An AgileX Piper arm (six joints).
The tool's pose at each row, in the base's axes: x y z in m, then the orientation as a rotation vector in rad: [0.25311 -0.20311 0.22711 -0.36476 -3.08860 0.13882]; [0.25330 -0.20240 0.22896 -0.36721 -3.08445 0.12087]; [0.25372 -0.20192 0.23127 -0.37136 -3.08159 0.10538]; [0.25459 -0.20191 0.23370 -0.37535 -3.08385 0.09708]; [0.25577 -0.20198 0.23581 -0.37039 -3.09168 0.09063]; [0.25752 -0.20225 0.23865 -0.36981 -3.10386 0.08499]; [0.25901 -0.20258 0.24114 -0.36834 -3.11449 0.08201]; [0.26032 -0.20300 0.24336 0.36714 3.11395 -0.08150]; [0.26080 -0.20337 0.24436 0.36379 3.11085 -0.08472]
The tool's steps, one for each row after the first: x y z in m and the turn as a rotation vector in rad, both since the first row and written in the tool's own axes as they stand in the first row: [0.00001 0.00056 -0.00191 -0.01083 0.00596 0.00151]; [-0.00024 0.00091 -0.00427 -0.02035 0.01014 0.00411]; [-0.00104 0.00090 -0.00672 -0.02602 0.00844 0.00651]; [-0.00217 0.00091 -0.00886 -0.03106 0.00185 0.00300]; [-0.00388 0.00079 -0.01173 -0.03624 -0.00954 0.00218]; [-0.00536 0.00059 -0.01424 -0.03950 -0.01959 0.00088]; [-0.00669 0.00028 -0.01647 -0.04090 -0.02885 0.00057]; [-0.00723 -0.00006 -0.01745 -0.03918 -0.03254 -0.00114]
